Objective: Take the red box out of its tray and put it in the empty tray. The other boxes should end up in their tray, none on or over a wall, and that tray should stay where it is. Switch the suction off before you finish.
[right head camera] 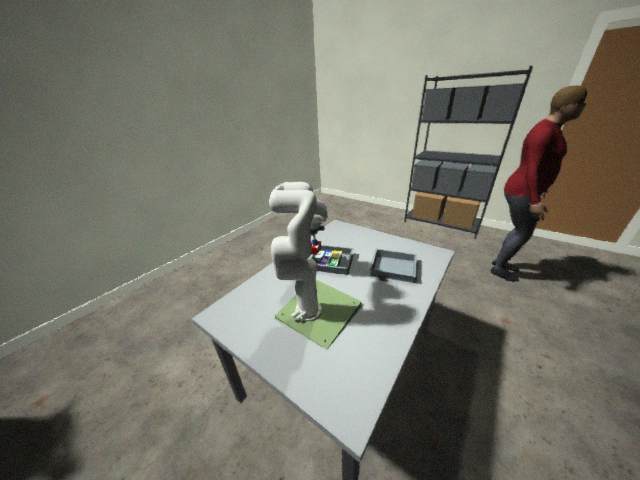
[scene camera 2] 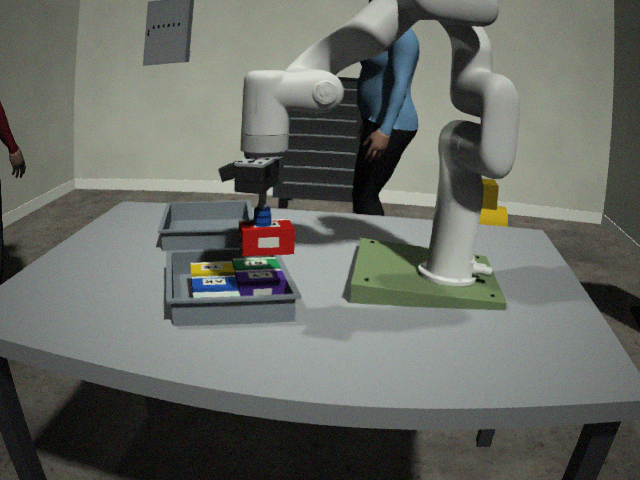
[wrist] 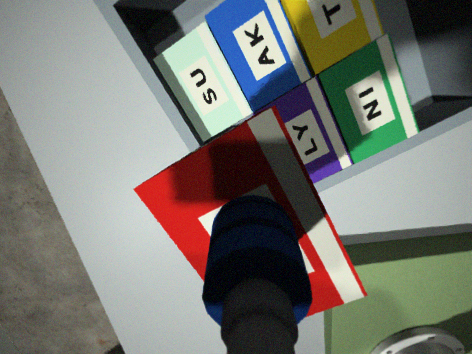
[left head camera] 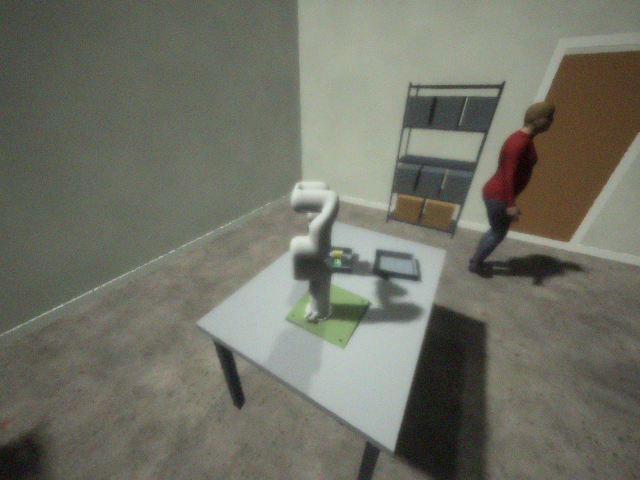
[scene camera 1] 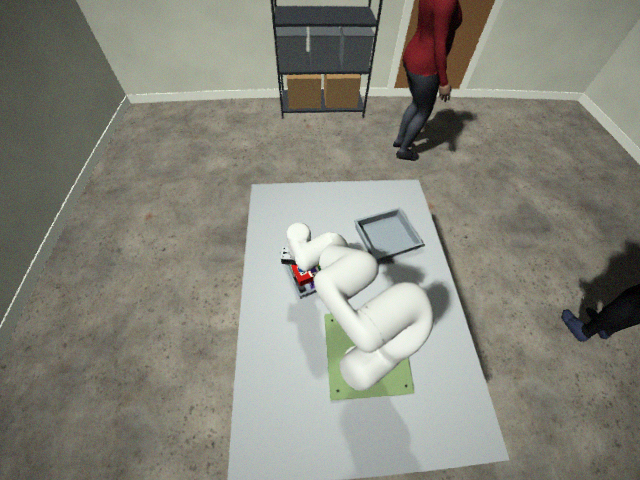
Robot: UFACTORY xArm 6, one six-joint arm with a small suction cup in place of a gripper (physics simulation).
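Seen in the pictures: hand, its tool point: (right head camera: 315, 245) (scene camera 2: 262, 230) (wrist: 251, 218); arm's base, origin of its link: (right head camera: 308, 310) (scene camera 2: 447, 275) (left head camera: 319, 310).
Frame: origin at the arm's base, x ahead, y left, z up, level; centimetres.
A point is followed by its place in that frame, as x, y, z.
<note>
My suction cup (scene camera 2: 262, 217) (wrist: 257, 250) is on the top of the red box (scene camera 2: 281, 238) @[26.1, 25.2, 12.5] (wrist: 165, 197) @[31.1, 27.0, 14.1] (scene camera 1: 302, 276) @[26.5, 23.3, 14.0] and holds it level in the air, above its grey tray (scene camera 2: 232, 311) @[33.1, 29.4, 0.5] (wrist: 125, 45) @[39.6, 33.5, 3.1]. In that tray lie a mint box (wrist: 180, 55) @[39.2, 29.6, 1.6], a blue box (scene camera 2: 199, 286) @[40.8, 25.9, 2.3] (wrist: 225, 25) @[40.9, 25.6, 2.3], a yellow box (scene camera 2: 196, 268) @[44.4, 19.6, 2.9] (wrist: 306, 45) @[39.1, 19.3, 2.9], a green box (scene camera 2: 241, 264) @[36.8, 15.7, 3.4] (wrist: 367, 142) @[31.6, 13.7, 3.4] and a purple box (scene camera 2: 280, 284) @[27.9, 19.8, 2.4] (wrist: 325, 171) @[29.0, 16.8, 3.2]. The mint box is hard to make out in the scene camera 2 view. The empty tray (scene camera 2: 201, 240) @[53.7, -2.0, 0.4] (scene camera 1: 400, 250) @[47.8, -17.8, 3.1] (right head camera: 395, 276) @[48.8, -19.0, 0.4] stands apart from it.
The arm's base stands on a green plate (scene camera 2: 413, 297) @[5.6, 12.6, -0.1] (scene camera 1: 341, 390) @[-9.6, 6.4, -0.3] (right head camera: 330, 330) @[-1.3, -15.2, -0.9]. The two trays stand near each other on the grey table (scene camera 2: 361, 361) @[10.5, 34.7, -1.9]. A person in red (right head camera: 537, 160) and a person in blue (scene camera 2: 405, 77) are beyond the table.
</note>
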